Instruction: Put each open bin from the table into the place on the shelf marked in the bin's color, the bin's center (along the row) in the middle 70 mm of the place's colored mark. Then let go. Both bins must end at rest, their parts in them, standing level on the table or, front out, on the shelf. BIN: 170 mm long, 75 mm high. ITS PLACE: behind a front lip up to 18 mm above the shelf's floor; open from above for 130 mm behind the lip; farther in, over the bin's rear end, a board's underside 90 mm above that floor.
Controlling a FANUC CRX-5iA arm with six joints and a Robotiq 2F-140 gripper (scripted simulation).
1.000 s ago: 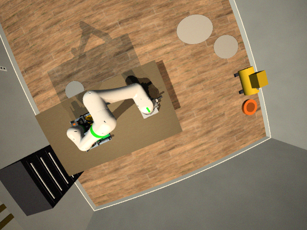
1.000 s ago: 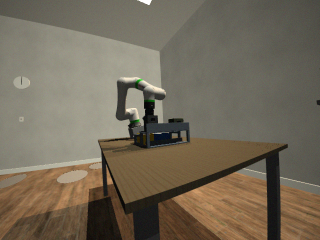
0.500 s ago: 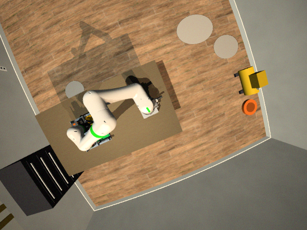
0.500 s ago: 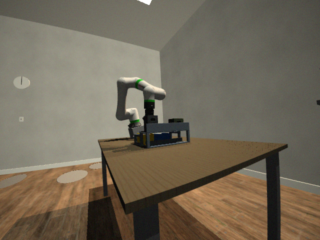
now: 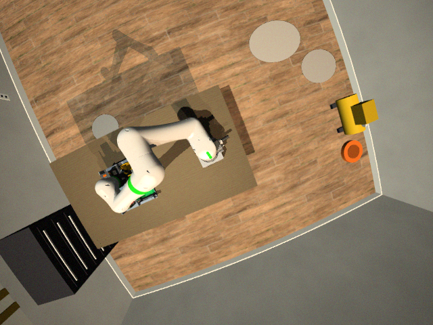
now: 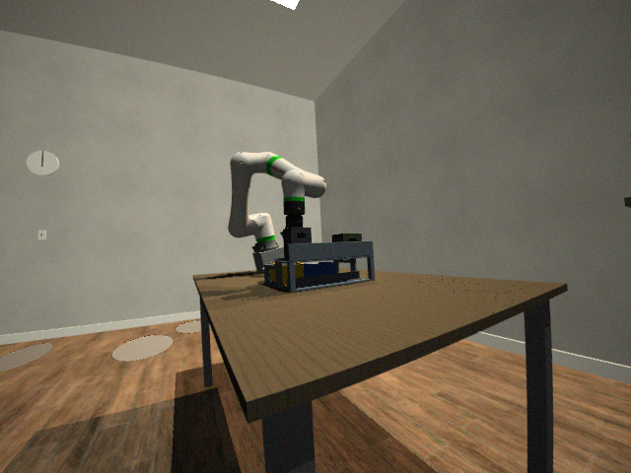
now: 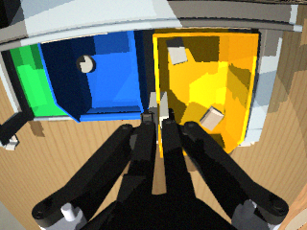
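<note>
The yellow bin lies 10 mm behind my hand, 50 mm to the right of it and 40 mm below it. The rest, counted from my hand: blue bin: 60 mm ahead, 60 mm to the left, 50 mm below; blue mark: 60 mm ahead, 60 mm to the left, 80 mm below; yellow mark: 40 mm ahead, 50 mm to the right, 80 mm below.
</note>
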